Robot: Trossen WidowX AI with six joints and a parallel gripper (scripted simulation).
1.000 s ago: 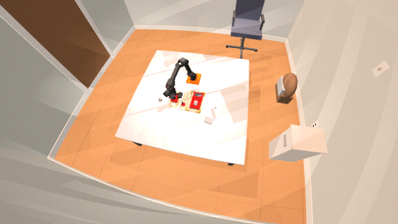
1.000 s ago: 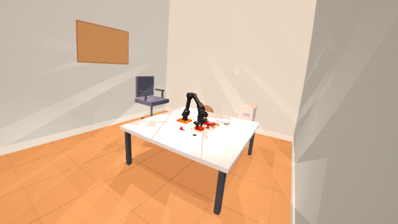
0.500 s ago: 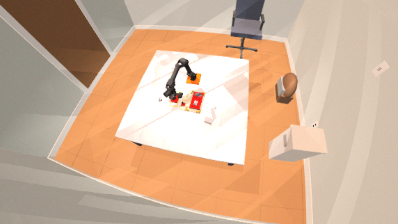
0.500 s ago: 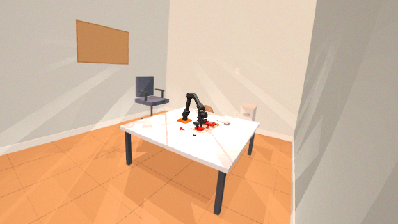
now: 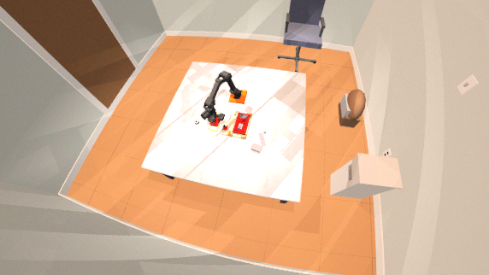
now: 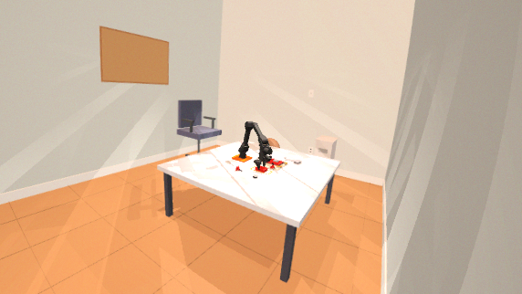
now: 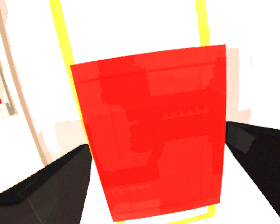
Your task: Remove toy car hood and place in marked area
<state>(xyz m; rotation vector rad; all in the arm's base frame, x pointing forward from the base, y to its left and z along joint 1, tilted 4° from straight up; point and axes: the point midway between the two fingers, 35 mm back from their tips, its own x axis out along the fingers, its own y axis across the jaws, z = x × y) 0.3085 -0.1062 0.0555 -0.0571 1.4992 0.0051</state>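
Right now the red hood is right at my gripper tip. From my gripper tip the other things lie so: dark wheel (50 mm ahead, 160 mm to the right, 10 mm below).
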